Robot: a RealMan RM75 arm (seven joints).
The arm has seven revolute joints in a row. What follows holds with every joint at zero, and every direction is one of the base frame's. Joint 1 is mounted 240.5 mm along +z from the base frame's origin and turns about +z. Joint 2 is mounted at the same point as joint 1 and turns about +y. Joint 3 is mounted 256 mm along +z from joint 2 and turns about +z. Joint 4 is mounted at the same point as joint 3 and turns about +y. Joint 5 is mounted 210 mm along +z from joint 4 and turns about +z. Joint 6 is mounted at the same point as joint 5 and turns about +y. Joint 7 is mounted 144 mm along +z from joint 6 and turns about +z. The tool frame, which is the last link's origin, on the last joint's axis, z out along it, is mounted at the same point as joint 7; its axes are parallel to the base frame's.
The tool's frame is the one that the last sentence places.
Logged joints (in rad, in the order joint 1, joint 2, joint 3, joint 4, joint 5, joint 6, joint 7), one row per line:
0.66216 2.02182 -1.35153 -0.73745 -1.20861 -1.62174 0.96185
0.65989 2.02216 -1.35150 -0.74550 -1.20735 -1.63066 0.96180
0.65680 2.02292 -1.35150 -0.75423 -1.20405 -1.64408 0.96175
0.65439 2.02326 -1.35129 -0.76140 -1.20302 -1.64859 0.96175
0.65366 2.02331 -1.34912 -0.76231 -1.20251 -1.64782 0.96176
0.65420 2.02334 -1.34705 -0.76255 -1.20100 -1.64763 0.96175
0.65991 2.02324 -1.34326 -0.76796 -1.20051 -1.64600 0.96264
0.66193 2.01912 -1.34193 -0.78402 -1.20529 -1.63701 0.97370
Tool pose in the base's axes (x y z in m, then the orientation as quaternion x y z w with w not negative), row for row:
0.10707 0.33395 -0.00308 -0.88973 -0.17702 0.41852 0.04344
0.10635 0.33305 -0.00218 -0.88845 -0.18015 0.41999 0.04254
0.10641 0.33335 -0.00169 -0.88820 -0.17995 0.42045 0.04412
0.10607 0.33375 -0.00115 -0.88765 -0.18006 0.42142 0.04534
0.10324 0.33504 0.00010 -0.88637 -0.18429 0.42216 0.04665
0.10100 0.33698 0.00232 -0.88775 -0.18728 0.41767 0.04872
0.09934 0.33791 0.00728 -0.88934 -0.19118 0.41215 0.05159
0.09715 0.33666 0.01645 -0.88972 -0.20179 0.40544 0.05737
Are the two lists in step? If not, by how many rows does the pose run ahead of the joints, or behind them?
The pose runs 2 rows ahead of the joints: the pose in row i belongs to the joints in row i + 2.
